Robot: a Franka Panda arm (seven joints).
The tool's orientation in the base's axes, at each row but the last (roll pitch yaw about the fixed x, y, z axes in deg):
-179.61 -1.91 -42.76
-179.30 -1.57 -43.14
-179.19 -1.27 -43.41
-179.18 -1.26 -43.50
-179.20 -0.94 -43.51
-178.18 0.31 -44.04
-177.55 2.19 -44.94
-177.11 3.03 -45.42
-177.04 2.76 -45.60
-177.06 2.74 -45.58
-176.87 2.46 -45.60
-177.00 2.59 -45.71
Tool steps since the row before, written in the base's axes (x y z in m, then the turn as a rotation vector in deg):
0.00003 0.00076 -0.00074 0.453 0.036 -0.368
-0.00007 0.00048 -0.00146 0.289 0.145 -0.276
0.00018 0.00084 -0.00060 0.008 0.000 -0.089
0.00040 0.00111 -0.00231 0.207 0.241 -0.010
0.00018 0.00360 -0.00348 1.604 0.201 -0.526
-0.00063 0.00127 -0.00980 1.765 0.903 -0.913
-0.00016 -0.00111 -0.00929 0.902 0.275 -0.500
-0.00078 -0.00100 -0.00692 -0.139 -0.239 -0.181
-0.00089 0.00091 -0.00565 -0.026 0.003 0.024
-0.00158 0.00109 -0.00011 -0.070 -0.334 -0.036
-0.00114 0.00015 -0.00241 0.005 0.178 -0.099
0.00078 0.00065 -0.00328 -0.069 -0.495 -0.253
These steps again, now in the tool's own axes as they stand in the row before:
-0.00052 -0.00057 0.00073 0.296 -0.331 0.380
-0.00042 -0.00028 0.00145 0.104 -0.300 0.283
-0.00046 -0.00073 0.00060 0.004 -0.004 0.089
-0.00052 -0.00105 0.00231 -0.016 -0.317 0.014
-0.00240 -0.00269 0.00348 1.016 -1.242 0.560
-0.00128 -0.00016 0.00982 0.646 -1.846 0.969
0.00103 0.00129 0.00921 0.463 -0.810 0.518
0.00053 0.00160 0.00683 0.082 0.275 0.163
-0.00100 0.00029 0.00570 -0.021 0.015 -0.024
-0.00188 0.00038 0.00018 0.191 0.285 0.012
-0.00080 0.00084 0.00240 -0.119 -0.122 0.111
0.00023 -0.00084 0.00332 0.317 0.407 0.218

